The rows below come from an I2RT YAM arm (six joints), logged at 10 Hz.
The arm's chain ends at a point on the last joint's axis. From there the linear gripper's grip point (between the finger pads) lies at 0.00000 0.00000 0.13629 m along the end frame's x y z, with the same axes.
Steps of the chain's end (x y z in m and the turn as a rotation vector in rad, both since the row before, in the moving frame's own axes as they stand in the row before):
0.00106 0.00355 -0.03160 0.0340 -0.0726 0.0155
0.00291 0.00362 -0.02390 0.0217 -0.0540 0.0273
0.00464 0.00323 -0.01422 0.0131 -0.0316 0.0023
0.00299 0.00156 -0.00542 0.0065 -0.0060 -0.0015
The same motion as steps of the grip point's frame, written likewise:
-0.00879 -0.00116 -0.03204 0.0340 -0.0726 0.0155
-0.00440 0.00056 -0.02413 0.0217 -0.0540 0.0273
0.00034 0.00144 -0.01430 0.0131 -0.0316 0.0023
0.00217 0.00067 -0.00543 0.0065 -0.0060 -0.0015

